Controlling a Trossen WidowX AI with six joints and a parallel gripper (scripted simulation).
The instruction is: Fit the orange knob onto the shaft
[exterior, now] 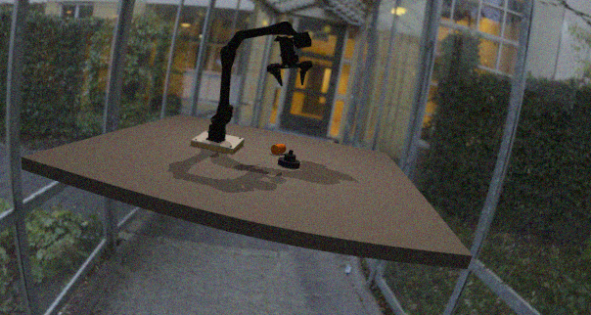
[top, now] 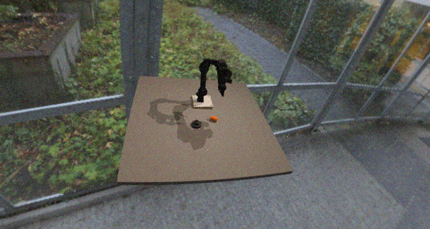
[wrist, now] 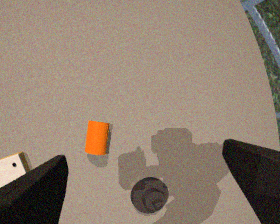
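Now: gripper tip 1 cm past the orange knob, 2 cm to the left of it and 28 cm above it. Also, from my gripper tip: dark round pedestal: 9 cm ahead, 17 cm to the right, 27 cm below.
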